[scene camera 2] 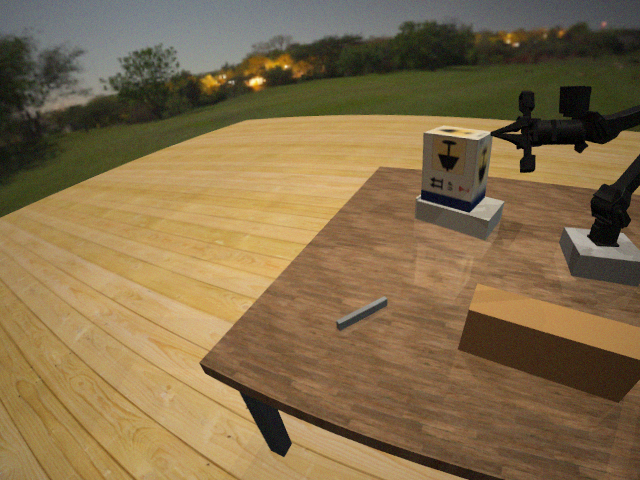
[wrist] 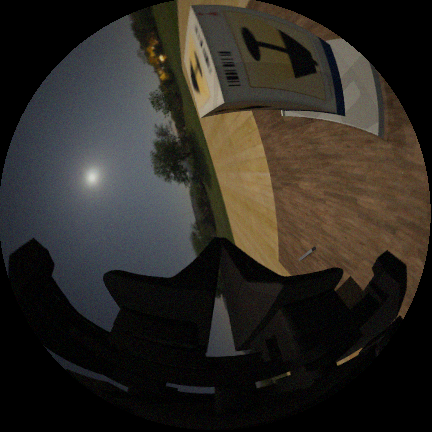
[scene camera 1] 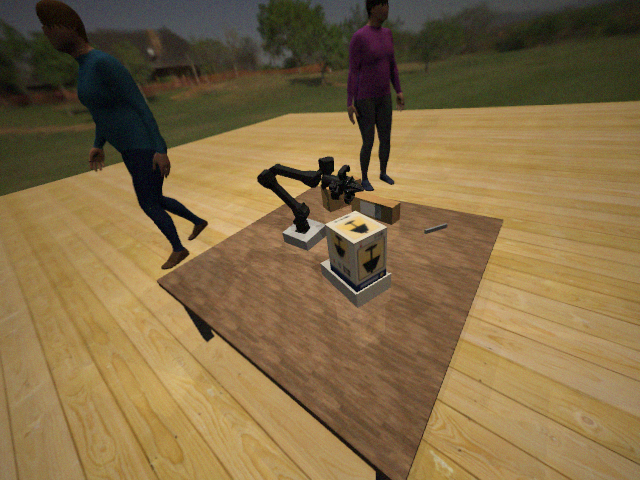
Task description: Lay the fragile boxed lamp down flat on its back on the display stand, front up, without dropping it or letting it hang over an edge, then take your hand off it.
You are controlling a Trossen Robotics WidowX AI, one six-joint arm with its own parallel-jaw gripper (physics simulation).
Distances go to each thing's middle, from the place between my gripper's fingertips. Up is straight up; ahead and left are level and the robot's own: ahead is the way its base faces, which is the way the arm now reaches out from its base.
The stand [scene camera 2: 480,222] is 2 cm ahead of my hand, 20 cm to the right of it and 30 cm below it.
